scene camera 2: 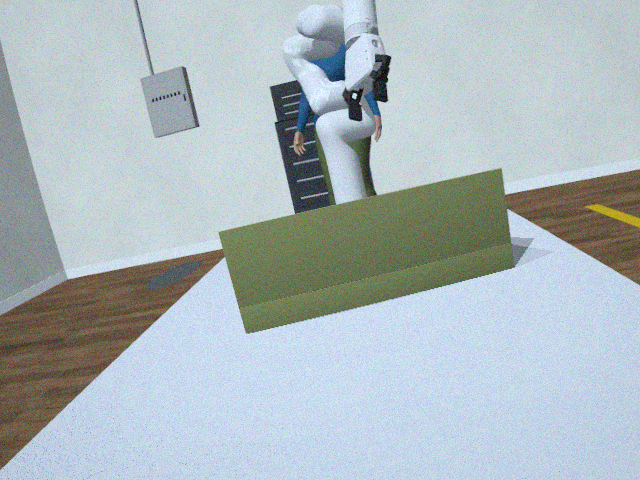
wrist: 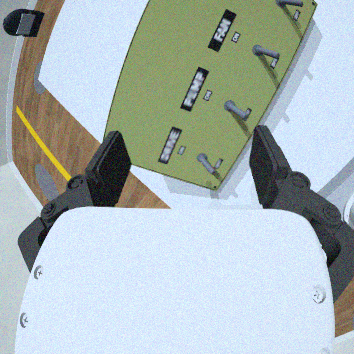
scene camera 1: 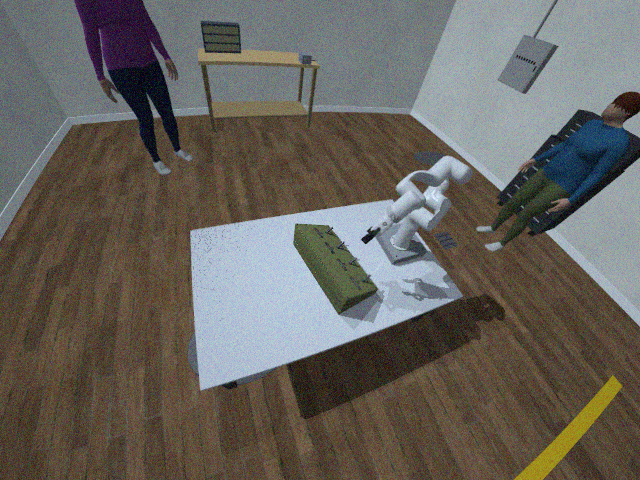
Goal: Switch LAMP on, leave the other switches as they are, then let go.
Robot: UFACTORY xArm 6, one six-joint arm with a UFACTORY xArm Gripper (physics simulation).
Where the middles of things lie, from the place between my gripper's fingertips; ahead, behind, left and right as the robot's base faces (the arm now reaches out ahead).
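Switch box (scene camera 2: 293, 268): 250 mm below my hand, 70 mm to the right of it and 80 mm ahead of it.
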